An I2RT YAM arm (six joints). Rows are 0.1 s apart.
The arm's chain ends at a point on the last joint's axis. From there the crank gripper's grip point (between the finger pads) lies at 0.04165 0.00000 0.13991 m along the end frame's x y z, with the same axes.
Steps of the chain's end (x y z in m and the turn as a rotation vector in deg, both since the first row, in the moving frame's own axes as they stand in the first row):
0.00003, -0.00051, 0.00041, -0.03, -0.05, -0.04
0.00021, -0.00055, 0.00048, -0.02, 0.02, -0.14
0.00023, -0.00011, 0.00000, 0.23, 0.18, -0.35
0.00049, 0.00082, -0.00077, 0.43, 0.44, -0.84
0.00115, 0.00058, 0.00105, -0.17, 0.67, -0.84
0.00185, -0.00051, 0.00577, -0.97, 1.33, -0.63
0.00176, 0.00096, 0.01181, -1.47, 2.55, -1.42
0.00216, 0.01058, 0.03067, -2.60, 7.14, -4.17
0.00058, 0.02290, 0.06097, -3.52, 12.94, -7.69
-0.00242, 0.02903, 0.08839, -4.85, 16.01, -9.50
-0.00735, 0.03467, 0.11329, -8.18, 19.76, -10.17
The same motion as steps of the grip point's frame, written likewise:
-0.00009, -0.00047, 0.00045, -0.03, -0.05, -0.04
0.00026, -0.00060, 0.00047, -0.02, 0.02, -0.14
0.00067, -0.00093, -0.00013, 0.23, 0.18, -0.35
0.00155, -0.00085, -0.00110, 0.43, 0.44, -0.84
0.00278, 0.00037, 0.00055, -0.17, 0.67, -0.84
0.00510, 0.00137, 0.00475, -0.97, 1.33, -0.63
0.00797, 0.00342, 0.00979, -1.47, 2.55, -1.42
0.01933, 0.01313, 0.02434, -2.60, 7.14, -4.17
0.03094, 0.02347, 0.04804, -3.52, 12.94, -7.69
0.03474, 0.03018, 0.07135, -4.85, 16.01, -9.50
0.03820, 0.04166, 0.09024, -8.18, 19.76, -10.17

